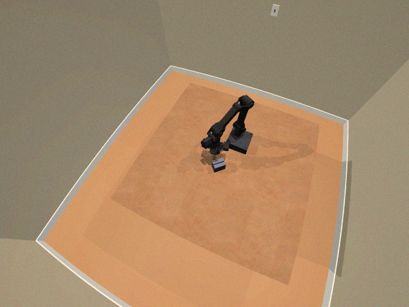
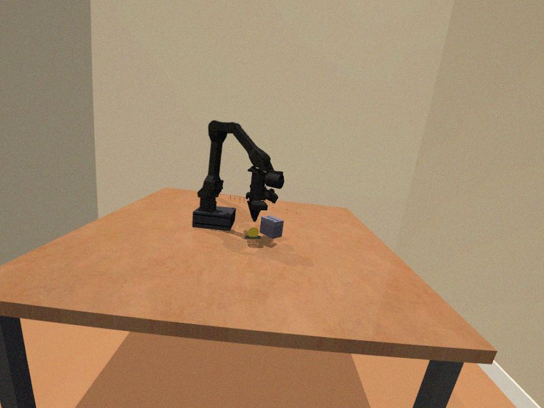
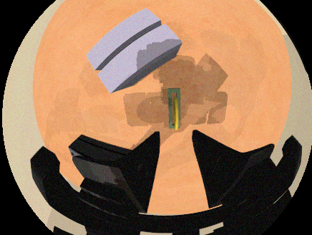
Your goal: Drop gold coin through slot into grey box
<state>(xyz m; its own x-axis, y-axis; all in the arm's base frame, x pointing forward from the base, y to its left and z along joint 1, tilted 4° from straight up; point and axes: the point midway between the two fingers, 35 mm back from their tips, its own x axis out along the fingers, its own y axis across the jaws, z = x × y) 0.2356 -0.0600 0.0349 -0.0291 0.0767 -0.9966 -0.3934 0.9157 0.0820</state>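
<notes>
My gripper tip is 5 cm above the gold coin.
</notes>
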